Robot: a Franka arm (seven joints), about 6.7 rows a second.
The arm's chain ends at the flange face. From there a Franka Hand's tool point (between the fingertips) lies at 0.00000 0.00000 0.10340 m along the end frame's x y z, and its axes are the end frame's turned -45 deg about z.
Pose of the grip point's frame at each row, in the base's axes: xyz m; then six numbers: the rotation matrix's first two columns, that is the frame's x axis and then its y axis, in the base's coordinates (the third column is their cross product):
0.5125, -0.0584, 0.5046, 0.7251, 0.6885, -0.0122, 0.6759, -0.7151, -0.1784
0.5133, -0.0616, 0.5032, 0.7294, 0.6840, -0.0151, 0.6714, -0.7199, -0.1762
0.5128, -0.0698, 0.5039, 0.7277, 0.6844, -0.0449, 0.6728, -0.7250, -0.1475
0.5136, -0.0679, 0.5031, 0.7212, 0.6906, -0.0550, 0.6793, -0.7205, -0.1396
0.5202, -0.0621, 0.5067, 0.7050, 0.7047, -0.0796, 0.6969, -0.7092, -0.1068
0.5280, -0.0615, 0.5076, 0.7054, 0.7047, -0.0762, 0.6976, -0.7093, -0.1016
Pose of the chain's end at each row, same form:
0.5261, -0.0709, 0.6063, 0.9907, -0.0188, -0.1348, -0.0348, -0.9925, -0.1175
0.5269, -0.0738, 0.6050, 0.9905, -0.0254, -0.1353, -0.0410, -0.9927, -0.1139
0.5266, -0.0778, 0.6061, 0.9903, -0.0287, -0.1360, -0.0388, -0.9966, -0.0725
0.5277, -0.0744, 0.6053, 0.9903, -0.0211, -0.1376, -0.0296, -0.9978, -0.0598
0.5338, -0.0641, 0.6092, 0.9913, -0.0032, -0.1318, -0.0057, -0.9998, -0.0192
0.5410, -0.0634, 0.6102, 0.9921, -0.0033, -0.1257, -0.0055, -0.9998, -0.0180

